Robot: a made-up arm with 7 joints. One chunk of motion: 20 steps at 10 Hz.
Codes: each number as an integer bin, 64 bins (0 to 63) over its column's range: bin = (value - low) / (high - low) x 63, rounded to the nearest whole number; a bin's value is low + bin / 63 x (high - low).
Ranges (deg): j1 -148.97..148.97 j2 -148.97..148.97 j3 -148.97..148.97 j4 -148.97..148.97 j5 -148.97..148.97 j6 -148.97..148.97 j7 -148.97..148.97
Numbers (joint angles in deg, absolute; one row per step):
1: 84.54 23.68 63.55 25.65 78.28 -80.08 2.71
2: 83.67 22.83 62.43 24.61 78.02 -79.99 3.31
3: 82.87 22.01 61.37 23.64 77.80 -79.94 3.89
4: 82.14 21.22 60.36 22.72 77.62 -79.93 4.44
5: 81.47 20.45 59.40 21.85 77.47 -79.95 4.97
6: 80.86 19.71 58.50 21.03 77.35 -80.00 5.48
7: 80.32 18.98 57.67 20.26 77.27 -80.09 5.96
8: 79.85 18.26 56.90 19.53 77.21 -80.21 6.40
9: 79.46 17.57 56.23 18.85 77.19 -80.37 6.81
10: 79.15 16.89 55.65 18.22 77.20 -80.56 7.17
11: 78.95 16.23 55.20 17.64 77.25 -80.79 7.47
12: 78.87 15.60 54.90 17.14 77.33 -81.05 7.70
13: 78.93 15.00 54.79 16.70 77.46 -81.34 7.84
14: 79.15 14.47 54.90 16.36 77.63 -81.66 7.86
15: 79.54 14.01 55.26 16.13 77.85 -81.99 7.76
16: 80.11 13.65 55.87 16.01 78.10 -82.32 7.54
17: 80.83 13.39 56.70 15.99 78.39 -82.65 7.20
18: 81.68 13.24 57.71 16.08 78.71 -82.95 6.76
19: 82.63 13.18 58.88 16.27 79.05 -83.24 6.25
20: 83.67 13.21 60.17 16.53 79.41 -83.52 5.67
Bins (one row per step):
1: 49 37 45 37 48 15 32
2: 49 36 45 37 48 15 32
3: 49 36 44 36 48 15 32
4: 49 36 44 36 48 15 32
5: 49 36 44 36 48 15 33
6: 49 36 44 36 48 15 33
7: 48 36 44 36 48 15 33
8: 48 35 44 36 48 15 33
9: 48 35 43 35 48 15 33
10: 48 35 43 35 48 14 33
11: 48 35 43 35 48 14 33
12: 48 35 43 35 48 14 33
13: 48 35 43 35 48 14 33
14: 48 35 43 35 48 14 33
15: 48 34 43 35 48 14 33
16: 48 34 43 35 48 14 33
17: 49 34 43 35 48 14 33
18: 49 34 44 35 48 14 33
19: 49 34 44 35 48 14 33
20: 49 34 44 35 48 14 33

